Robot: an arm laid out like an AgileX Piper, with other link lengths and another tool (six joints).
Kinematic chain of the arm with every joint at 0, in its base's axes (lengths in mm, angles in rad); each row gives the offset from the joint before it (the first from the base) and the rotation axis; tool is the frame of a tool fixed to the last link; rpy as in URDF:
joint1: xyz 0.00 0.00 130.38 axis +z
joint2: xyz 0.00 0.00 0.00 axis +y
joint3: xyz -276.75 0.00 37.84 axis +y
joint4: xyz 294.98 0.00 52.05 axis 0.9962 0 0.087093
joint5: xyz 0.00 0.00 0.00 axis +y
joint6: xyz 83.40 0.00 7.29 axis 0.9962 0 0.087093
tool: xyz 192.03 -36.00 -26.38 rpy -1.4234 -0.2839 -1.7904
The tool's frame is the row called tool.
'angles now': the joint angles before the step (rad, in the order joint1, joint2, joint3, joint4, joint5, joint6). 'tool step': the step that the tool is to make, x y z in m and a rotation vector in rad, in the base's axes. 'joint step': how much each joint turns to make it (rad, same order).
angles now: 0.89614 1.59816 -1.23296 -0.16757 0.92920 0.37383
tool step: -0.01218 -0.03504 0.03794 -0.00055 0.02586 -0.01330
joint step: -0.05511 -0.12250 0.00001 0.05177 0.13190 -0.07660
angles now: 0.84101 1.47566 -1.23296 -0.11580 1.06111 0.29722
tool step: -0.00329 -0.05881 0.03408 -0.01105 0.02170 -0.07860
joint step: -0.12992 -0.12074 -0.00002 0.03350 0.13820 -0.07270
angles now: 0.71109 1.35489 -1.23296 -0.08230 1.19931 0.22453
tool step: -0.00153 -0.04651 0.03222 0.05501 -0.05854 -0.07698
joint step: -0.13617 -0.15695 0.03887 0.03303 0.03428 -0.06531
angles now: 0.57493 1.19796 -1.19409 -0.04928 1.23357 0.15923
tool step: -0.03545 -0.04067 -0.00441 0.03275 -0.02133 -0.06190
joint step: -0.08585 -0.21122 0.16523 0.02755 0.01021 -0.02363
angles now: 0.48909 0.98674 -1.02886 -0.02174 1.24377 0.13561
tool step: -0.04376 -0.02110 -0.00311 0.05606 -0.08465 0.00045
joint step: -0.00665 -0.28502 0.17318 0.01294 0.01072 -0.00557
